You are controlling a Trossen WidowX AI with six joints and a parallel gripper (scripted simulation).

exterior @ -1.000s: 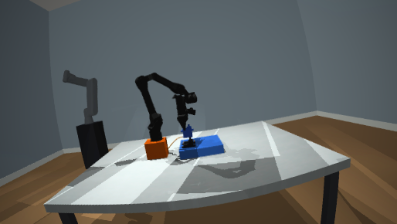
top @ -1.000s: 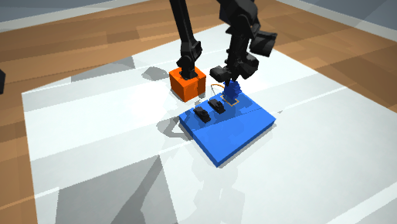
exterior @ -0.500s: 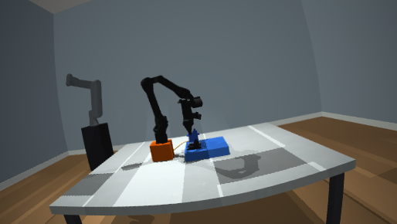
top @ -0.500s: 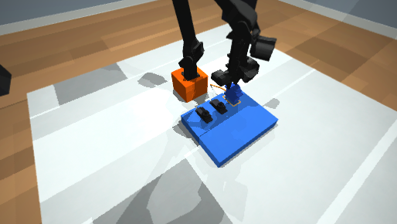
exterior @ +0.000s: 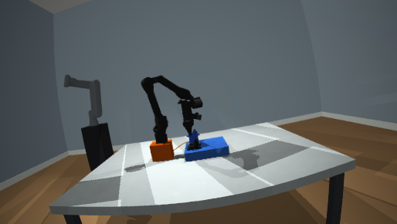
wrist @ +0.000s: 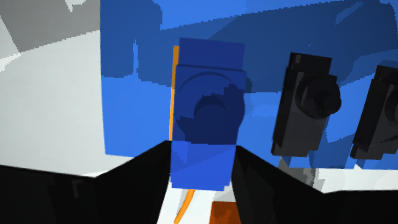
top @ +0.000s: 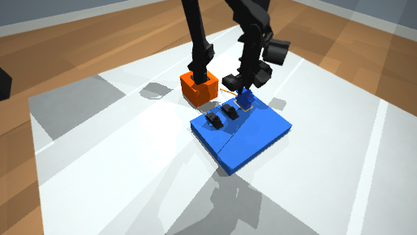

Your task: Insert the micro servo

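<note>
My gripper tip is 130 mm short of the deck, 70 mm to the left of it and 80 mm above it.
</note>
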